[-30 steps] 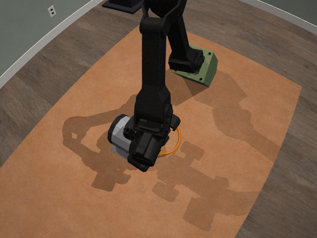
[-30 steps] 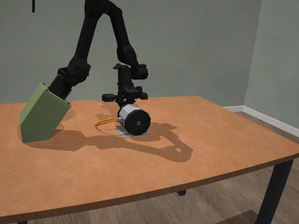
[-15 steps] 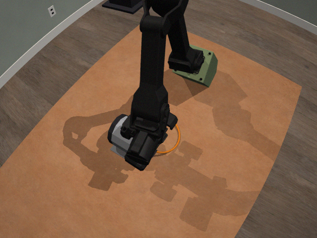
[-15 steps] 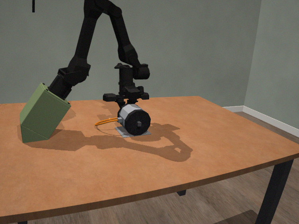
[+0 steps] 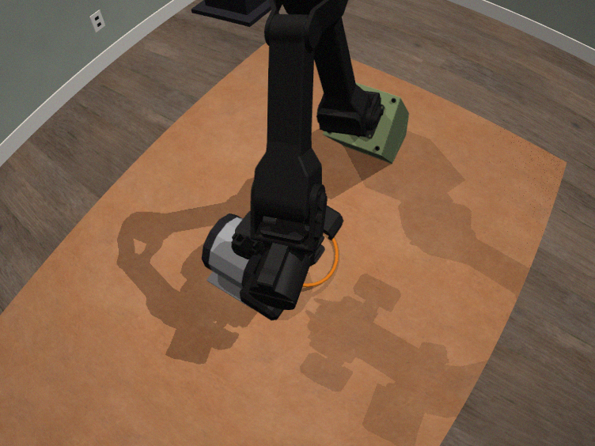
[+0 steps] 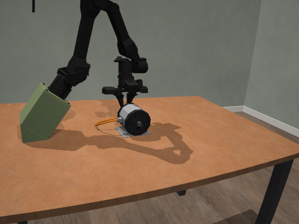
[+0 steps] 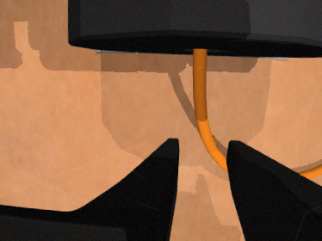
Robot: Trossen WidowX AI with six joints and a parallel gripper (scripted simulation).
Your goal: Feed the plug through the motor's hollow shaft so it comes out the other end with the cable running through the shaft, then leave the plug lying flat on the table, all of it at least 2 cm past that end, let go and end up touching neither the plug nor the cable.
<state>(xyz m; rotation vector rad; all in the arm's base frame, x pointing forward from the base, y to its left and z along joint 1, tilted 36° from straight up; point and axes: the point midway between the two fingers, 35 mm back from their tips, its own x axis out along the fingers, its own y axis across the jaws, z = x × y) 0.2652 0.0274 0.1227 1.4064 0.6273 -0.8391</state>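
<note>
The grey plug is 14 cm to the right of my hand and 4 cm below it.
</note>
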